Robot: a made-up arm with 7 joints. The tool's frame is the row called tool.
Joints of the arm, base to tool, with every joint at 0 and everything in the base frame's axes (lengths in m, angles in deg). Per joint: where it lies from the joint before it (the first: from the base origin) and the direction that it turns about. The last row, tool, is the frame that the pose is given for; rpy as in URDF.
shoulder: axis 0 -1 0 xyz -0.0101 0.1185 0.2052
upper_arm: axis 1 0 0 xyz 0.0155 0.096 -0.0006
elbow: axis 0 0 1 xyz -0.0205 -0.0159 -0.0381
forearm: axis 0 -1 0 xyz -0.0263 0.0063 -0.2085
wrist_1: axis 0 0 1 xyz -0.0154 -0.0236 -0.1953
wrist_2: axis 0 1 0 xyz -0.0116 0.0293 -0.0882
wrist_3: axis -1 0 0 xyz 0.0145 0.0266 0.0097
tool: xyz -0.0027 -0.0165 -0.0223 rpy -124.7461 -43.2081 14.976
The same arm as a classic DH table. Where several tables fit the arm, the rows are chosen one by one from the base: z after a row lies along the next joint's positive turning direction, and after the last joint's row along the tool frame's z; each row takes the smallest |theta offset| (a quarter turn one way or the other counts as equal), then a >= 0, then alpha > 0; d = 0 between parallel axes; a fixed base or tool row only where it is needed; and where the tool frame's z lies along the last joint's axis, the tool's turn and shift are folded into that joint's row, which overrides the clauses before.
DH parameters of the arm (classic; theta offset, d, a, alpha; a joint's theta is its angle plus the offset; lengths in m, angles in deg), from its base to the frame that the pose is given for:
base (fixed): 0 0.2052 -0.0101 90
shoulder: -90 -0.2145 0.0006 -90
upper_arm: -90 -0.005 0.0159 90
elbow: -90 -0.2466 0.0263 -90
forearm: 0 0.0173 0.0154 90
wrist_1: 0 -0.2835 0.0116 90
wrist_2: 90 0.0559 0.0097 90
wrist_3: 24.91 -0.0127 -0.0272 -99.48
tool (fixed): 45.55 -0.0057 0 0

